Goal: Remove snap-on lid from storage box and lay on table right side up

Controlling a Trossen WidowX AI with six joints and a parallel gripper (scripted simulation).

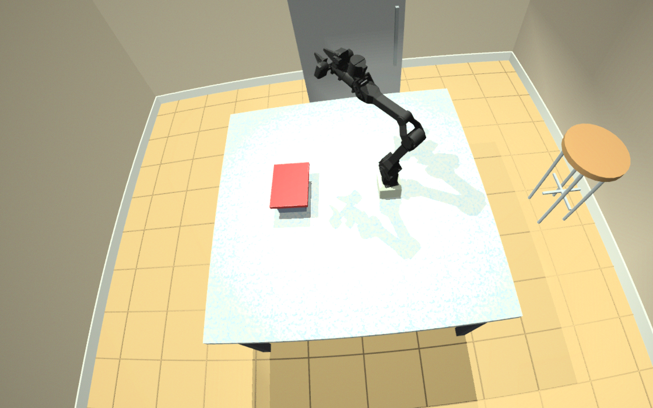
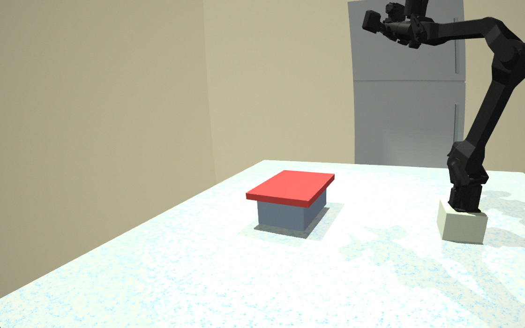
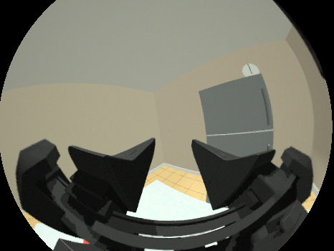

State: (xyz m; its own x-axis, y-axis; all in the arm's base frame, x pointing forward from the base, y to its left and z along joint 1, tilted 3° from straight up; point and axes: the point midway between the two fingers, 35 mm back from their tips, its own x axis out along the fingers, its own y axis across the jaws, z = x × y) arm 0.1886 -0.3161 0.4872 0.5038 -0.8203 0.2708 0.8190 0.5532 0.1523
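The red lid is 26 cm ahead of my gripper tip, 24 cm to the left of it and 48 cm below it. The rest, counted from my gripper tip: storage box: 26 cm ahead, 24 cm to the left, 52 cm below.
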